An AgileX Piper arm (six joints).
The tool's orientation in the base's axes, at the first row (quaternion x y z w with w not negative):
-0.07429, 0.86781, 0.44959, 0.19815
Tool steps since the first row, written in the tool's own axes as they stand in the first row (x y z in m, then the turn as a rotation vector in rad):
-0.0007, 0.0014, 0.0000, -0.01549, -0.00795, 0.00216
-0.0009, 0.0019, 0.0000, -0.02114, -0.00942, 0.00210
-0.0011, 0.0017, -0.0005, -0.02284, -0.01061, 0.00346
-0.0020, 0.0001, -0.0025, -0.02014, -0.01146, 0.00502
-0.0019, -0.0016, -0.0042, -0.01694, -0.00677, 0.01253
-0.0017, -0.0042, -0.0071, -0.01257, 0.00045, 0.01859
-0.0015, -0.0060, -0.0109, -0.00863, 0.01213, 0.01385
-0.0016, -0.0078, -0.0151, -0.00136, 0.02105, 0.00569
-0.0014, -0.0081, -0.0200, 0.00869, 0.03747, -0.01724
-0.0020, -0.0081, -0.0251, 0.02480, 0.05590, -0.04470
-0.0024, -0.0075, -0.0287, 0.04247, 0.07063, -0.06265
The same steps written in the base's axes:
0.0002, 0.0008, 0.0013, 0.01714, -0.00366, -0.00072
0.0002, 0.0011, 0.0018, 0.02272, -0.00485, 0.00052
0.0003, 0.0005, 0.0020, 0.02501, -0.00453, -0.00038
0.0011, -0.0021, 0.0022, 0.02325, -0.00363, -0.00293
0.0011, -0.0044, 0.0018, 0.02097, 0.00535, -0.00461
0.0009, -0.0083, 0.0012, 0.01646, 0.01470, -0.00411
0.0002, -0.0124, 0.0017, 0.00797, 0.01788, 0.00549
-0.0003, -0.0169, 0.0026, -0.00365, 0.01685, 0.01342
-0.0018, -0.0210, 0.0048, -0.02420, 0.00838, 0.03348
-0.0026, -0.0252, 0.0077, -0.05213, -0.00229, 0.05491
-0.0035, -0.0277, 0.0102, -0.07772, -0.00734, 0.06799

